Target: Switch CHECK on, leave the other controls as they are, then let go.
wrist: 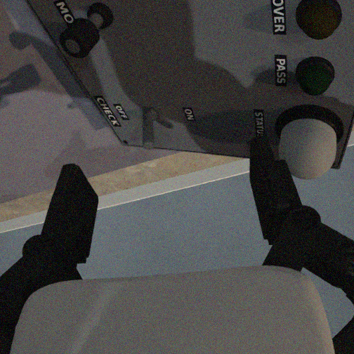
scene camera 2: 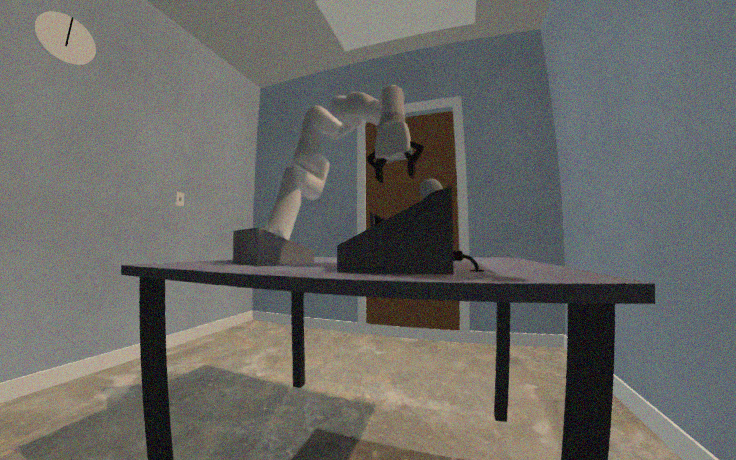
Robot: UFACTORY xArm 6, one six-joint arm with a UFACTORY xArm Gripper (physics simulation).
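Where they show: gripper, between the fingertips: (scene camera 2: 395, 179); arm's base, origin of its link: (scene camera 2: 274, 241).
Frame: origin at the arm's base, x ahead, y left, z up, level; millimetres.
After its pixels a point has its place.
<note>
The CHECK switch (wrist: 159, 119) is a small toggle between the OFF label (wrist: 120, 111) and the ON label (wrist: 188, 114), near the panel's edge in the wrist view. It is dim, and I cannot tell for sure which way its lever leans. The CHECK label (wrist: 107, 111) is beside OFF. My gripper (scene camera 2: 395, 177) @[x 454, y -165, z 167 mm] (wrist: 165, 168) is open with nothing between its fingers. It hangs above the sloped black console (scene camera 2: 401, 238) @[x 474, y -330, z -4 mm] (wrist: 155, 60), and its fingers are apart from the switch. In the scene view the switch cannot be made out.
A white STATUS dome (scene camera 2: 431, 187) @[x 541, y -306, z 108 mm] (wrist: 307, 150) stands near the right finger in the wrist view. A green PASS button (wrist: 315, 76), an amber button (wrist: 318, 18) and a black knob (wrist: 80, 38) are on the panel. A cable (scene camera 2: 471, 260) @[x 629, y -273, z -54 mm] runs behind the console on the table (scene camera 2: 542, 273) @[x 754, y -342, z -78 mm].
</note>
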